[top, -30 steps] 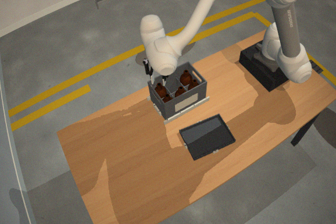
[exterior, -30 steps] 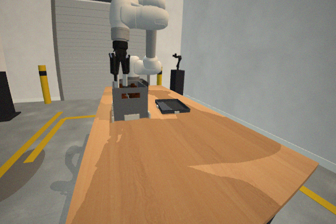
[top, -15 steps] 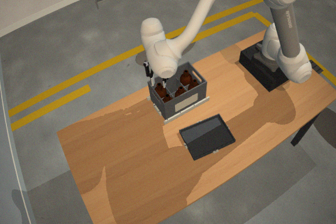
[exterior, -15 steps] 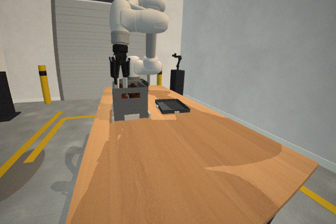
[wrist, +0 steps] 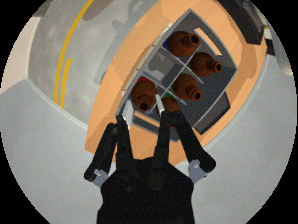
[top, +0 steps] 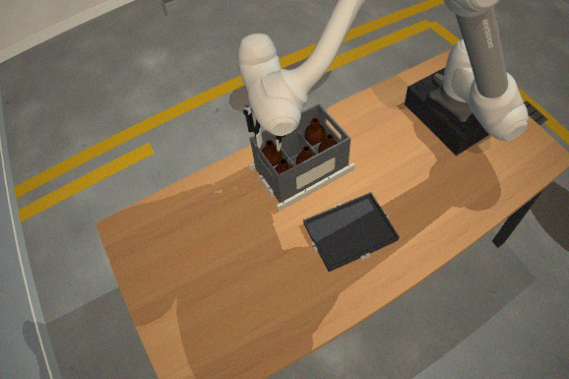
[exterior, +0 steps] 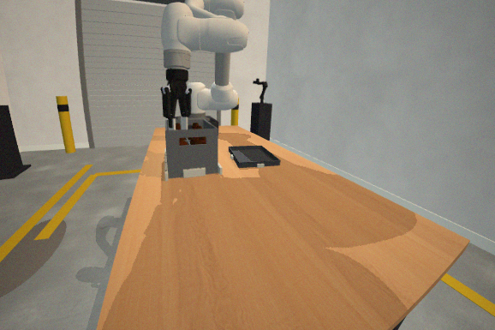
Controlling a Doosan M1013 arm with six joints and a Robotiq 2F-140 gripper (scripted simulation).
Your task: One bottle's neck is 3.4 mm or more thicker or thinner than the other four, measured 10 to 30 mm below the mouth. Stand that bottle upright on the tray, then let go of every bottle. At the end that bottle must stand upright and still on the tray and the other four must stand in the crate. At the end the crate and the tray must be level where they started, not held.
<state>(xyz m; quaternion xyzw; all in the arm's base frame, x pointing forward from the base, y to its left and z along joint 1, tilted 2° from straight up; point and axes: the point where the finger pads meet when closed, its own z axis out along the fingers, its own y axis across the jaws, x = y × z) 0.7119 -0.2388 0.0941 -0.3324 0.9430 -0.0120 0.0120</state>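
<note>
Right now my hand is 8 cm past the grey crate, 5 cm to the right of it and 9 cm above it. From my hand the other things lie so: dark tray (5 cm behind, 35 cm to the left, 16 cm below); then glass bottle (8 cm behind, 10 cm to the left, 9 cm below).
</note>
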